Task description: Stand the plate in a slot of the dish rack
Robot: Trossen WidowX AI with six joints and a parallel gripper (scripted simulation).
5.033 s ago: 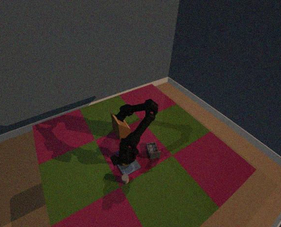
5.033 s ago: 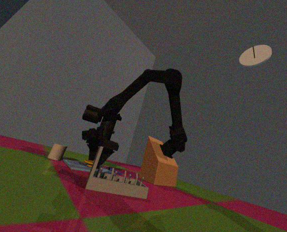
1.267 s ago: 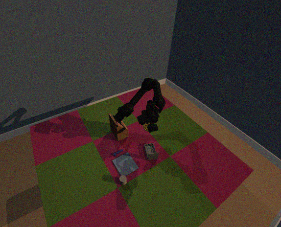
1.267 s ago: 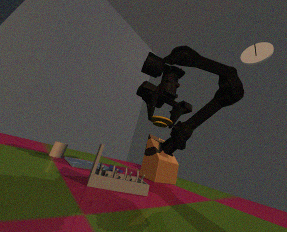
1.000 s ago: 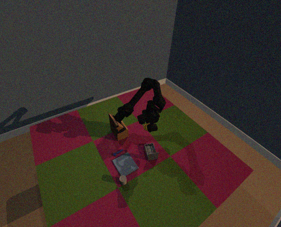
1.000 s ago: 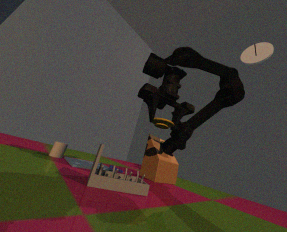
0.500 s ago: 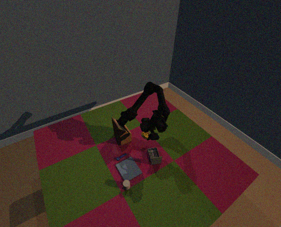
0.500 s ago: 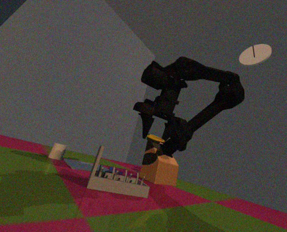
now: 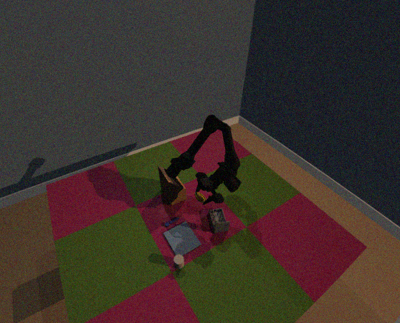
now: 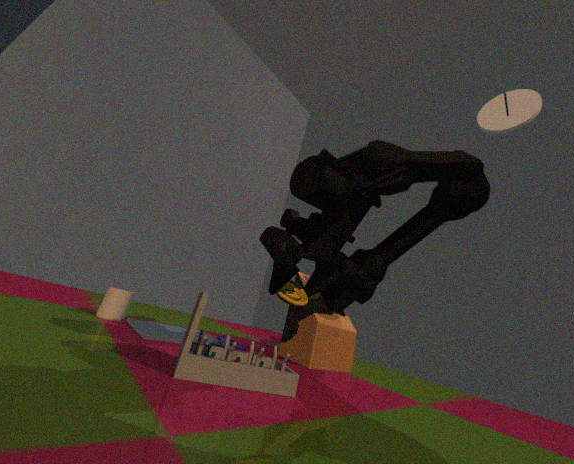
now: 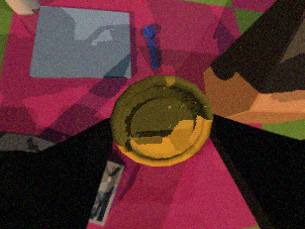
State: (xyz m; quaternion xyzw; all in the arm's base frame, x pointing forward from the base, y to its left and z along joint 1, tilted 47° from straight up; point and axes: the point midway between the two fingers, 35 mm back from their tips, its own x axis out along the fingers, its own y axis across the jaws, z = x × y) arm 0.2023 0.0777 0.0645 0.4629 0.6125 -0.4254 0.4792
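The dish rack is 100 mm ahead of my gripper tip, 90 mm below it and 60 mm to the left of it. Round my gripper tip: blue spoon (160 mm to the right, 110 mm below); then yellow plate (10 mm above); then pale blue mat (150 mm to the right, 110 mm below, 110 mm ahead).
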